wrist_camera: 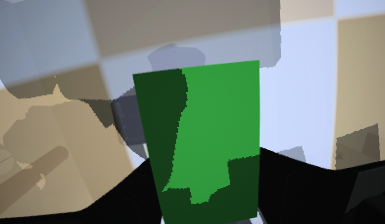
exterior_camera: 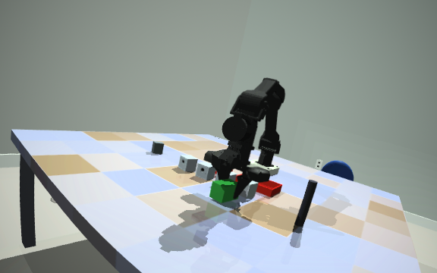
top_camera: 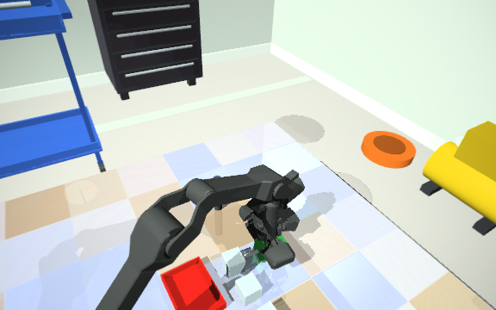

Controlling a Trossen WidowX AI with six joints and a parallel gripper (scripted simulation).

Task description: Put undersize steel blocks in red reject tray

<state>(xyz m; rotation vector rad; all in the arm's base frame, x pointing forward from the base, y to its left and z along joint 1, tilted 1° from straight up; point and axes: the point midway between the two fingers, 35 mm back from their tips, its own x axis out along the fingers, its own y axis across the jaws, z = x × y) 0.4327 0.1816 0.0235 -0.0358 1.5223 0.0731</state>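
Now: the green GO gauge 10 mm behind my gripper tip and 20 mm above it. Round my gripper tip: red reject tray 200 mm behind, 40 mm to the right.
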